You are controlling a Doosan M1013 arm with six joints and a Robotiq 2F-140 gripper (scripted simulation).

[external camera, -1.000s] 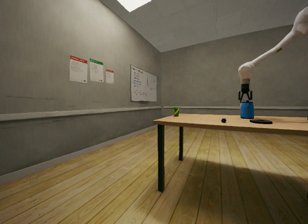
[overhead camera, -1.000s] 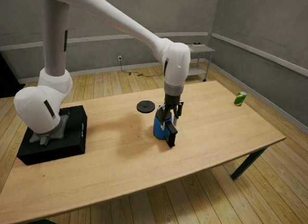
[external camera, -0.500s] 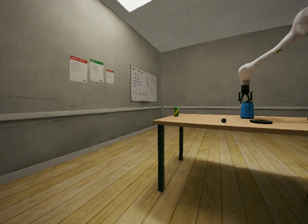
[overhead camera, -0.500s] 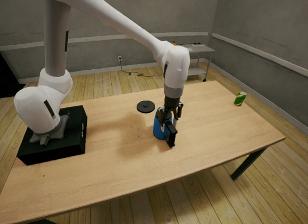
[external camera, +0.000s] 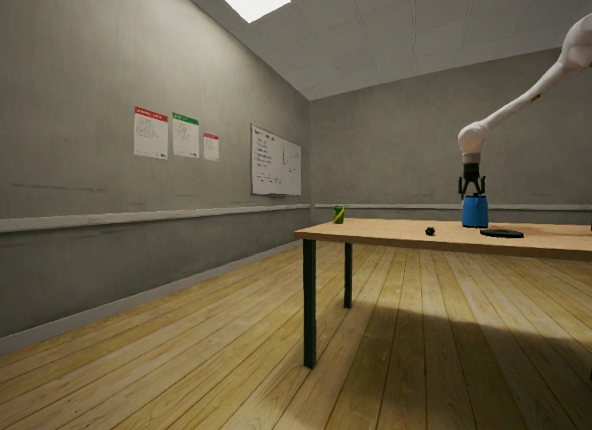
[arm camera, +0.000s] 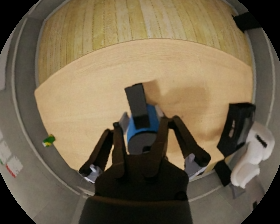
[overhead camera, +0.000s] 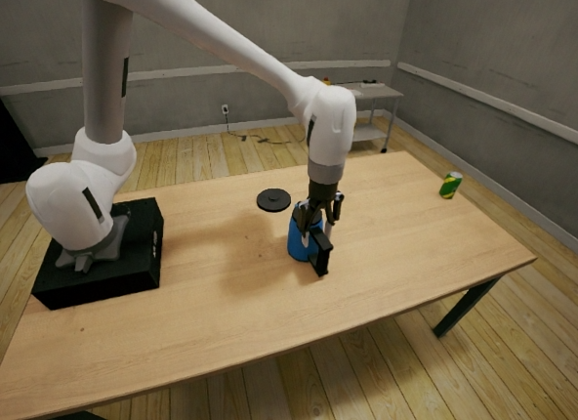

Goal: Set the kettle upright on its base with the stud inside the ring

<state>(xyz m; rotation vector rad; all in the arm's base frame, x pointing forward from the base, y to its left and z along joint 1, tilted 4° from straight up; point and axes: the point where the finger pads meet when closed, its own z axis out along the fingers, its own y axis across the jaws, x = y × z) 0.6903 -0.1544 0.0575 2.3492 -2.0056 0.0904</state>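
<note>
Now: the blue kettle 5 cm below my hand and 3 cm to the left of it. From my hand the other things lie so: black round base: 36 cm to the left, 13 cm below, 6 cm behind.
</note>
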